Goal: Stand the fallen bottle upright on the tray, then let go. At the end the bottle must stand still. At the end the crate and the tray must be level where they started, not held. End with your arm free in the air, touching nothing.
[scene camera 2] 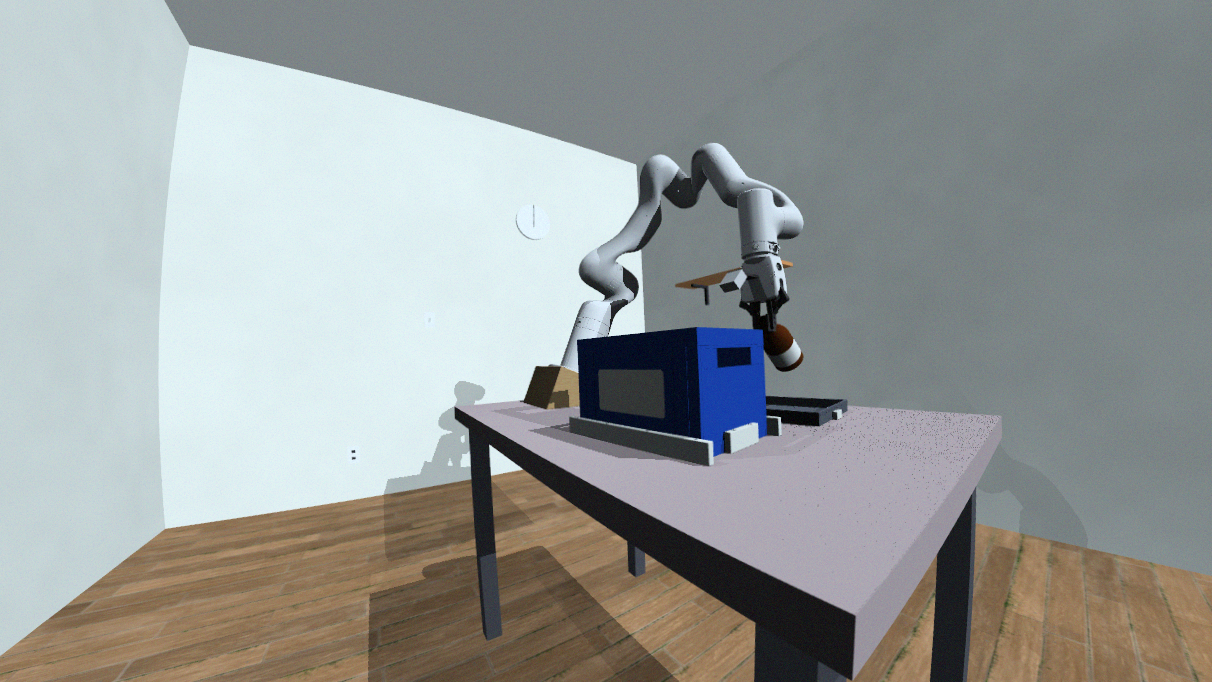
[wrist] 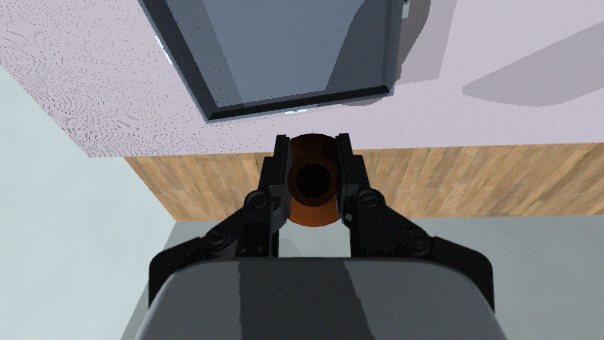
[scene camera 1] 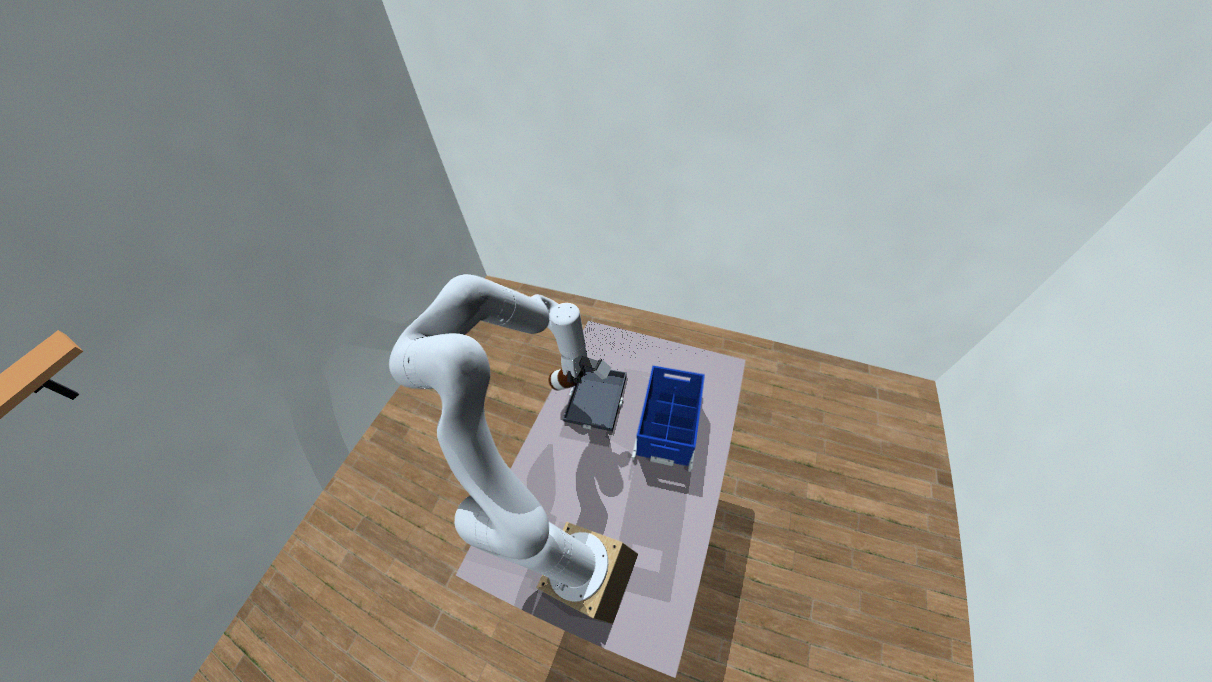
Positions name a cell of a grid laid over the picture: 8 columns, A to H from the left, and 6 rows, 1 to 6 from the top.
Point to a dark grey tray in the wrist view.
At D2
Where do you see a dark grey tray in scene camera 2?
F4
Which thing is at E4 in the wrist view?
A brown bottle.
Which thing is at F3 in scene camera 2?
My gripper.
